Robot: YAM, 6 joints.
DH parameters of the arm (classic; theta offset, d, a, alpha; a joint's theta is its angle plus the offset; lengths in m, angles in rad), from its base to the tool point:
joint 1: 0 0.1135 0.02 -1.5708
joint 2: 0 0 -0.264 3.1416
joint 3: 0.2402 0 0.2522 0
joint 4: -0.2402 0 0.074 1.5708
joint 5: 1.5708 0 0 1.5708
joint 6: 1.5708 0.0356 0 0
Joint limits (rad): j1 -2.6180..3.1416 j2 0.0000..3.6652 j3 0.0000..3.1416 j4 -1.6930..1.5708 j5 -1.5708..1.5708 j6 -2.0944..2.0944
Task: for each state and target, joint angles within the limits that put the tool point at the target. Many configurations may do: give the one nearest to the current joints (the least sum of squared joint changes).
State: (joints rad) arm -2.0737 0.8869 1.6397 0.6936 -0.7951 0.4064
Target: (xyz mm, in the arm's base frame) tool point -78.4 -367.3 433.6
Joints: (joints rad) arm -1.8472 1.6162 1.4405 0.5904 -0.7710 0.4064
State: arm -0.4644 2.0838 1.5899 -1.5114 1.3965 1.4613
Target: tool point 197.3 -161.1 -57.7
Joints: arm -0.5484 2.7938 1.2420 -1.3769 1.3340 1.4613
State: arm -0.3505 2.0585 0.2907 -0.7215 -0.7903 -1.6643
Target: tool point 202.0 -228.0 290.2
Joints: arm -0.9281 1.4300 1.1381 -0.5140 -0.7803 -1.6643
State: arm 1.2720 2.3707 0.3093 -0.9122 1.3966 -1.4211
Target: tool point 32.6 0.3 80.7
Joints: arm 1.3738 2.3919 0.0968 -0.9639 1.1115 -1.4211
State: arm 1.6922 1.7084 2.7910 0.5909 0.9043 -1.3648
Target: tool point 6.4 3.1 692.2
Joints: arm 1.7373 1.8156 3.1416 1.1133 0.1930 -1.3648
